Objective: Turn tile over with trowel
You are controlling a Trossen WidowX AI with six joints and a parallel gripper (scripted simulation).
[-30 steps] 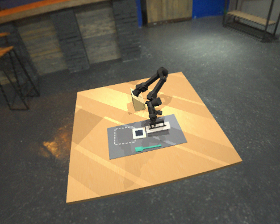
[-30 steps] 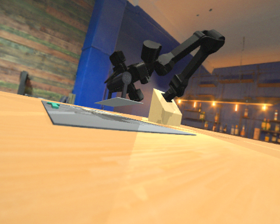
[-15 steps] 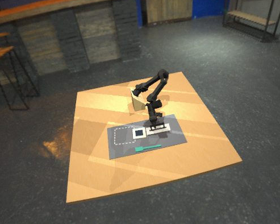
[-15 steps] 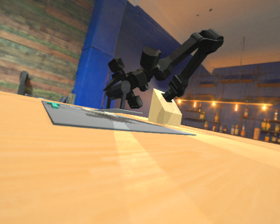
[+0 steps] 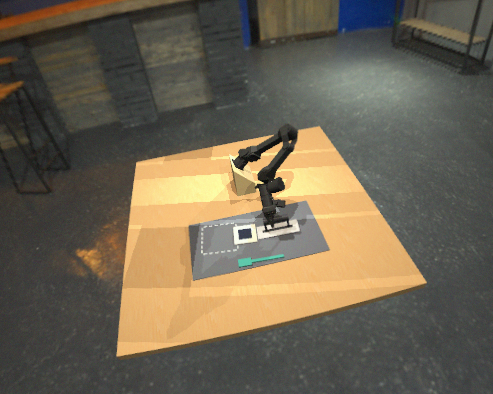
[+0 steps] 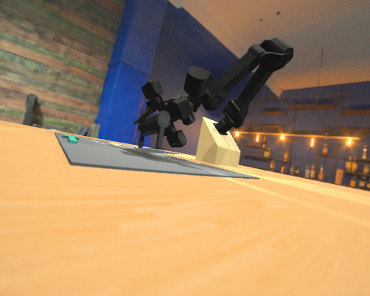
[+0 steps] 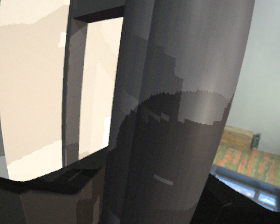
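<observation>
My gripper tip is 9 cm to the left of the grey mat, 8 cm above it and 3 cm past it. Also, from my gripper tip: tile: 13 cm to the right, 6 cm behind, 5 cm below; trowel: 2 cm behind, 1 cm to the left, 1 cm below; teal flat tool: 13 cm to the right, 11 cm ahead, 5 cm below.
</observation>
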